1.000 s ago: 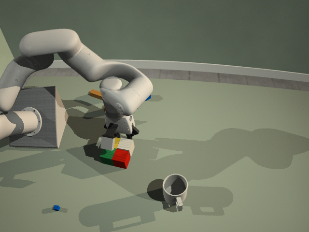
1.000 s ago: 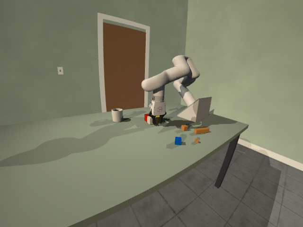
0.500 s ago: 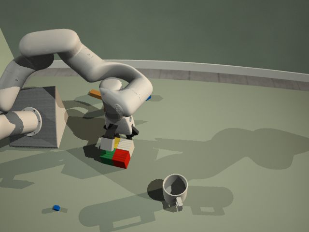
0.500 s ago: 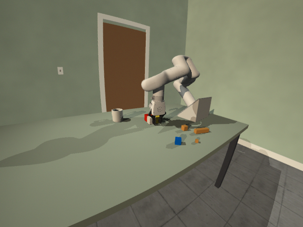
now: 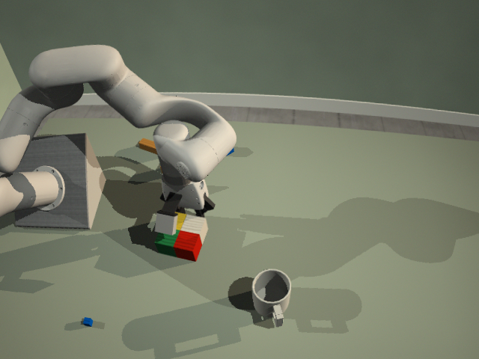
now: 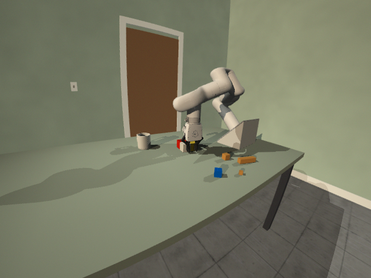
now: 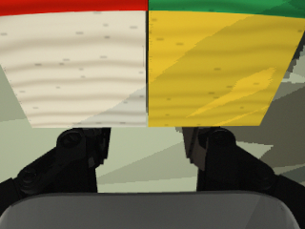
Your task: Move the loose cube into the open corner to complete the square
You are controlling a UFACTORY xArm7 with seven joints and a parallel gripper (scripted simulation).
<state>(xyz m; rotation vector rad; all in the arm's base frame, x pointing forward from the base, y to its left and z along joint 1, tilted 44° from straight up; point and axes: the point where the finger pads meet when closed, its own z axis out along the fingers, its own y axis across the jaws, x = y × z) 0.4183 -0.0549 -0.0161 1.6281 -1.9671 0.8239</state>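
Right now my hand is 20 mm short of the beige cube and 40 mm to the left of it. The rest, counted from my hand: long orange block 160 mm behind, 270 mm to the left, 10 mm below; then red cube 10 mm ahead, 90 mm to the right; then yellow cube 30 mm behind, 30 mm to the right.
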